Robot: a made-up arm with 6 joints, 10 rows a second.
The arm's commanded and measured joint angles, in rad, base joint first. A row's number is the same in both.
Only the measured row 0 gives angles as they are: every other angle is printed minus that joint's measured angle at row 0.
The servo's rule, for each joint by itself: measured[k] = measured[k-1] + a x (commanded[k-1-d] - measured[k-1]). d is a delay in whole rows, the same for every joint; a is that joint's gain. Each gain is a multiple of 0.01, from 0.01 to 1. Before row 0 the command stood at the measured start. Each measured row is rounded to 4 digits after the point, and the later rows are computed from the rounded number. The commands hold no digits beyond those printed.
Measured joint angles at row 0:
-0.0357, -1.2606, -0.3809, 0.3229, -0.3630, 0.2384
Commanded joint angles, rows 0 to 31:
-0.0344, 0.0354, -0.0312, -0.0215, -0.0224, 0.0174
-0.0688, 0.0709, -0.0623, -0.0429, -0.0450, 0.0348
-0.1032, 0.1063, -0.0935, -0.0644, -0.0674, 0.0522
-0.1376, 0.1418, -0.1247, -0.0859, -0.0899, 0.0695
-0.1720, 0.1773, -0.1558, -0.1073, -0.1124, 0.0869
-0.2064, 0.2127, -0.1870, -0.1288, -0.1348, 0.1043
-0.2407, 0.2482, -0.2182, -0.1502, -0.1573, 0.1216
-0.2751, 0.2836, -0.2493, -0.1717, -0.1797, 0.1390
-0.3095, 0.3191, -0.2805, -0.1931, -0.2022, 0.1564
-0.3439, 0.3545, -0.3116, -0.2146, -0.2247, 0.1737
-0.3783, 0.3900, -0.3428, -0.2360, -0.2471, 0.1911
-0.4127, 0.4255, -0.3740, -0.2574, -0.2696, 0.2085
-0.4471, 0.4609, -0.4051, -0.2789, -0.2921, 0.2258
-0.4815, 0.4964, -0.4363, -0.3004, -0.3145, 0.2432
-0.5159, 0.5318, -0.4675, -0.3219, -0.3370, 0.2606
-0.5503, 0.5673, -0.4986, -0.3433, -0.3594, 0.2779
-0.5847, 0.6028, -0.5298, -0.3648, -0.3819, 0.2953
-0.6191, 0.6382, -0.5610, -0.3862, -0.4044, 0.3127
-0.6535, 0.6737, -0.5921, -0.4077, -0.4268, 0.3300
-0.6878, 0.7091, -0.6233, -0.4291, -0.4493, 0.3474
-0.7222, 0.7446, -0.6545, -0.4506, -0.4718, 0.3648
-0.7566, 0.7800, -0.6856, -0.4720, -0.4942, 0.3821
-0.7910, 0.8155, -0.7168, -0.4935, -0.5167, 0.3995
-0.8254, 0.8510, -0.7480, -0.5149, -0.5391, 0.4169
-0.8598, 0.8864, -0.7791, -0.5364, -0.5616, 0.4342
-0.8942, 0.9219, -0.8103, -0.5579, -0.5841, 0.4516
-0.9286, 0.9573, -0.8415, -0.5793, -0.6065, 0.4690
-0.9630, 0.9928, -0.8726, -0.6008, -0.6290, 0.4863
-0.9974, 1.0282, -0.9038, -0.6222, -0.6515, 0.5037
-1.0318, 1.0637, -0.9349, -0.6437, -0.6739, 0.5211
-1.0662, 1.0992, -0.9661, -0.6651, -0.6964, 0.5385
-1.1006, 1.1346, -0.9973, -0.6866, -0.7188, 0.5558
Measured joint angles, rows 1 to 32:
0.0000, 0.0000, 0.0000, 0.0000, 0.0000, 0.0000
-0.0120, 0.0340, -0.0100, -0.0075, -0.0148, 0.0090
-0.0319, 0.0694, -0.0267, -0.0199, -0.0347, 0.0224
-0.0569, 0.1048, -0.0481, -0.0355, -0.0563, 0.0379
-0.0851, 0.1403, -0.0726, -0.0531, -0.0785, 0.0543
-0.1155, 0.1758, -0.0992, -0.0721, -0.1009, 0.0713
-0.1473, 0.2112, -0.1273, -0.0919, -0.1233, 0.0885
-0.1800, 0.2467, -0.1564, -0.1123, -0.1457, 0.1057
-0.2133, 0.2821, -0.1861, -0.1331, -0.1681, 0.1230
-0.2470, 0.3176, -0.2163, -0.1541, -0.1906, 0.1404
-0.2809, 0.3530, -0.2468, -0.1753, -0.2131, 0.1577
-0.3150, 0.3885, -0.2775, -0.1965, -0.2355, 0.1751
-0.3492, 0.4240, -0.3084, -0.2178, -0.2580, 0.1925
-0.3835, 0.4594, -0.3393, -0.2392, -0.2805, 0.2098
-0.4178, 0.4949, -0.3703, -0.2606, -0.3029, 0.2272
-0.4521, 0.5303, -0.4014, -0.2821, -0.3254, 0.2446
-0.4865, 0.5658, -0.4325, -0.3035, -0.3478, 0.2619
-0.5209, 0.6013, -0.4636, -0.3250, -0.3703, 0.2793
-0.5553, 0.6367, -0.4948, -0.3464, -0.3928, 0.2967
-0.5897, 0.6722, -0.5259, -0.3679, -0.4152, 0.3140
-0.6240, 0.7076, -0.5571, -0.3893, -0.4377, 0.3314
-0.6584, 0.7431, -0.5883, -0.4108, -0.4602, 0.3488
-0.6928, 0.7785, -0.6194, -0.4322, -0.4826, 0.3661
-0.7272, 0.8140, -0.6506, -0.4537, -0.5051, 0.3835
-0.7616, 0.8495, -0.6818, -0.4751, -0.5275, 0.4009
-0.7960, 0.8849, -0.7129, -0.4966, -0.5500, 0.4182
-0.8304, 0.9204, -0.7441, -0.5181, -0.5725, 0.4356
-0.8648, 0.9558, -0.7753, -0.5395, -0.5949, 0.4530
-0.8992, 0.9913, -0.8064, -0.5610, -0.6174, 0.4703
-0.9336, 1.0267, -0.8376, -0.5824, -0.6399, 0.4877
-0.9680, 1.0622, -0.8687, -0.6039, -0.6623, 0.5051
-1.0024, 1.0977, -0.8999, -0.6253, -0.6848, 0.5225
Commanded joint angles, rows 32 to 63:
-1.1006, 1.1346, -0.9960, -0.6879, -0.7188, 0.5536
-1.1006, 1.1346, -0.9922, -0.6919, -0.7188, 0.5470
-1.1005, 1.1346, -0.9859, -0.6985, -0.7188, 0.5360
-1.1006, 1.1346, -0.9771, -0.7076, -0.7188, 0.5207
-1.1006, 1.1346, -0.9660, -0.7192, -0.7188, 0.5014
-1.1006, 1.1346, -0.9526, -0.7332, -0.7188, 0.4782
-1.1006, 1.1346, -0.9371, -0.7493, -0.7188, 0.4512
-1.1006, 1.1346, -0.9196, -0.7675, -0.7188, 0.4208
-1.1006, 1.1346, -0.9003, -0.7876, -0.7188, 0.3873
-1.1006, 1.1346, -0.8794, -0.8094, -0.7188, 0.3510
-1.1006, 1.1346, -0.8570, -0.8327, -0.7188, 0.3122
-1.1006, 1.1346, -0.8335, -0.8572, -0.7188, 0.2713
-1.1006, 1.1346, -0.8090, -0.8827, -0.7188, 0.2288
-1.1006, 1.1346, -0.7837, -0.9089, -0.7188, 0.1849
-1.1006, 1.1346, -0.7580, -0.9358, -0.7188, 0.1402
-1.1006, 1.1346, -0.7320, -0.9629, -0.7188, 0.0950
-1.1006, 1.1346, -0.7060, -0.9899, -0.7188, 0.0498
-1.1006, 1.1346, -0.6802, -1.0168, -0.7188, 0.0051
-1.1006, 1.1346, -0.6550, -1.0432, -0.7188, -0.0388
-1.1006, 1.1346, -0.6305, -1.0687, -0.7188, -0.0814
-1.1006, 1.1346, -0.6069, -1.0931, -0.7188, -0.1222
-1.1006, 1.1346, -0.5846, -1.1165, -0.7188, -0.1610
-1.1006, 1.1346, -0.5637, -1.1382, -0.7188, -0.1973
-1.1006, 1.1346, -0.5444, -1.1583, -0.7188, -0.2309
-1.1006, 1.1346, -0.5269, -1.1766, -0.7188, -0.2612
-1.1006, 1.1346, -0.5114, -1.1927, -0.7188, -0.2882
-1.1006, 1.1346, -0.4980, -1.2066, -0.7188, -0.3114
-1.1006, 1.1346, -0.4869, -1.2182, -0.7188, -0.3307
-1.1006, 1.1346, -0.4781, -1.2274, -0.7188, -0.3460
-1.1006, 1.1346, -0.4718, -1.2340, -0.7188, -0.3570
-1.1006, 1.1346, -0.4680, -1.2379, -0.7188, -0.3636
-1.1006, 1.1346, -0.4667, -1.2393, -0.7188, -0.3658
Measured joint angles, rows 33 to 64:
-1.0368, 1.1331, -0.9311, -0.6468, -0.7072, 0.5398
-1.0591, 1.1345, -0.9519, -0.6612, -0.7149, 0.5470
-1.0736, 1.1346, -0.9648, -0.6719, -0.7175, 0.5470
-1.0830, 1.1346, -0.9716, -0.6812, -0.7184, 0.5413
-1.0892, 1.1346, -0.9734, -0.6904, -0.7187, 0.5306
-1.0932, 1.1346, -0.9710, -0.7005, -0.7188, 0.5154
-1.0958, 1.1346, -0.9651, -0.7119, -0.7188, 0.4961
-1.0975, 1.1346, -0.9561, -0.7250, -0.7188, 0.4728
-1.0986, 1.1346, -0.9444, -0.7399, -0.7188, 0.4458
-1.0993, 1.1346, -0.9303, -0.7566, -0.7188, 0.4154
-1.0998, 1.1346, -0.9140, -0.7751, -0.7188, 0.3819
-1.1001, 1.1346, -0.8958, -0.7953, -0.7188, 0.3457
-1.1003, 1.1346, -0.8759, -0.8170, -0.7188, 0.3070
-1.1004, 1.1346, -0.8545, -0.8400, -0.7188, 0.2663
-1.1005, 1.1346, -0.8318, -0.8641, -0.7188, 0.2240
-1.1005, 1.1346, -0.8082, -0.8892, -0.7188, 0.1804
-1.1005, 1.1346, -0.7838, -0.9150, -0.7188, 0.1360
-1.1005, 1.1346, -0.7589, -0.9412, -0.7188, 0.0912
-1.1005, 1.1346, -0.7337, -0.9677, -0.7188, 0.0464
-1.1005, 1.1346, -0.7085, -0.9941, -0.7188, 0.0021
-1.1005, 1.1346, -0.6835, -1.0202, -0.7188, -0.0413
-1.1005, 1.1346, -0.6590, -1.0457, -0.7188, -0.0834
-1.1005, 1.1346, -0.6352, -1.0705, -0.7188, -0.1238
-1.1005, 1.1346, -0.6123, -1.0942, -0.7188, -0.1620
-1.1005, 1.1346, -0.5906, -1.1166, -0.7188, -0.1978
-1.1005, 1.1346, -0.5702, -1.1376, -0.7188, -0.2308
-1.1005, 1.1346, -0.5514, -1.1569, -0.7188, -0.2606
-1.1005, 1.1346, -0.5343, -1.1743, -0.7188, -0.2870
-1.1005, 1.1346, -0.5191, -1.1897, -0.7188, -0.3097
-1.1005, 1.1346, -0.5060, -1.2029, -0.7188, -0.3286
-1.1005, 1.1346, -0.4951, -1.2138, -0.7188, -0.3434
-1.1005, 1.1346, -0.4864, -1.2222, -0.7188, -0.3539

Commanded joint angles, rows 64 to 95:
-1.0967, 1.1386, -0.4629, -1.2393, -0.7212, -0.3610
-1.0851, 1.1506, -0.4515, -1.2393, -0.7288, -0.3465
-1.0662, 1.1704, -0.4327, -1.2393, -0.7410, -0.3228
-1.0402, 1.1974, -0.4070, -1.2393, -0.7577, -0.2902
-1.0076, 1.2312, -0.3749, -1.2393, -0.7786, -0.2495
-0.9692, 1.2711, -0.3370, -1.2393, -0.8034, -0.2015
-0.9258, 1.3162, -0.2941, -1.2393, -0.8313, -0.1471
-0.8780, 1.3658, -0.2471, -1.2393, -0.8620, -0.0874
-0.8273, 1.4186, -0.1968, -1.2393, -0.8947, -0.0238
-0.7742, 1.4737, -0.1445, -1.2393, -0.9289, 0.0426
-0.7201, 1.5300, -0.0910, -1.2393, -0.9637, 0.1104
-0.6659, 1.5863, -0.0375, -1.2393, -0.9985, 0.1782
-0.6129, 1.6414, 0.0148, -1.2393, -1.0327, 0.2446
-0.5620, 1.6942, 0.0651, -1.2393, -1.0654, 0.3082
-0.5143, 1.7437, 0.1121, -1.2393, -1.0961, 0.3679
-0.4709, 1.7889, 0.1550, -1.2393, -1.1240, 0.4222
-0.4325, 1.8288, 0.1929, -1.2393, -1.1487, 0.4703
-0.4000, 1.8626, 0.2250, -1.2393, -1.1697, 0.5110
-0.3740, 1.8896, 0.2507, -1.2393, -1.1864, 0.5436
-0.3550, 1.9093, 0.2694, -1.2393, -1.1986, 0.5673
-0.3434, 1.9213, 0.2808, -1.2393, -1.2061, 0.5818
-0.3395, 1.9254, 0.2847, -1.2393, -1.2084, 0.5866
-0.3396, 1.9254, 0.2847, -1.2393, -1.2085, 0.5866
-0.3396, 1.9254, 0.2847, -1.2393, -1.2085, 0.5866
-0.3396, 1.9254, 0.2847, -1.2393, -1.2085, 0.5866
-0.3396, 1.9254, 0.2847, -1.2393, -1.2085, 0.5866
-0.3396, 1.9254, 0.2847, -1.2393, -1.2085, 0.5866
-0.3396, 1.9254, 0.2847, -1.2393, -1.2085, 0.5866
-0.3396, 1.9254, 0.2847, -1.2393, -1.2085, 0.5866
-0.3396, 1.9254, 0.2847, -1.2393, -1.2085, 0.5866
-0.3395, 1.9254, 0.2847, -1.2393, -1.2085, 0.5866
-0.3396, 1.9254, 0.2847, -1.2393, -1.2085, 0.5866
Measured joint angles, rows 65 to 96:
-1.1005, 1.1346, -0.4801, -1.2282, -0.7188, -0.3601
-1.0992, 1.1384, -0.4746, -1.2321, -0.7204, -0.3606
-1.0943, 1.1501, -0.4672, -1.2346, -0.7259, -0.3533
-1.0845, 1.1696, -0.4562, -1.2362, -0.7359, -0.3374
-1.0690, 1.1963, -0.4405, -1.2373, -0.7503, -0.3129
-1.0475, 1.2298, -0.4195, -1.2380, -0.7690, -0.2799
-1.0201, 1.2694, -0.3931, -1.2385, -0.7917, -0.2391
-0.9871, 1.3143, -0.3614, -1.2388, -0.8178, -0.1913
-0.9489, 1.3637, -0.3248, -1.2390, -0.8470, -0.1373
-0.9063, 1.4164, -0.2838, -1.2391, -0.8785, -0.0783
-0.8601, 1.4714, -0.2392, -1.2392, -0.9118, -0.0154
-0.8111, 1.5277, -0.1918, -1.2392, -0.9461, 0.0500
-0.7603, 1.5840, -0.1424, -1.2392, -0.9807, 0.1167
-0.7087, 1.6391, -0.0921, -1.2392, -1.0150, 0.1832
-0.6574, 1.6920, -0.0418, -1.2392, -1.0483, 0.2482
-0.6073, 1.7416, 0.0074, -1.2392, -1.0798, 0.3104
-0.5596, 1.7870, 0.0546, -1.2392, -1.1090, 0.3685
-0.5151, 1.8271, 0.0989, -1.2392, -1.1352, 0.4214
-0.4748, 1.8612, 0.1393, -1.2392, -1.1580, 0.4680
-0.4395, 1.8885, 0.1749, -1.2392, -1.1767, 0.5073
-0.4099, 1.9085, 0.2051, -1.2392, -1.1912, 0.5385
-0.3866, 1.9208, 0.2293, -1.2392, -1.2010, 0.5610
-0.3701, 1.9252, 0.2470, -1.2392, -1.2059, 0.5743
-0.3594, 1.9254, 0.2591, -1.2392, -1.2076, 0.5807
-0.3525, 1.9254, 0.2673, -1.2392, -1.2082, 0.5838
-0.3480, 1.9254, 0.2729, -1.2392, -1.2084, 0.5853
-0.3451, 1.9254, 0.2767, -1.2392, -1.2085, 0.5860
-0.3432, 1.9254, 0.2793, -1.2392, -1.2085, 0.5863
-0.3419, 1.9254, 0.2810, -1.2392, -1.2085, 0.5865
-0.3411, 1.9254, 0.2822, -1.2392, -1.2085, 0.5866
-0.3406, 1.9254, 0.2830, -1.2392, -1.2085, 0.5866
-0.3402, 1.9254, 0.2835, -1.2392, -1.2085, 0.5866

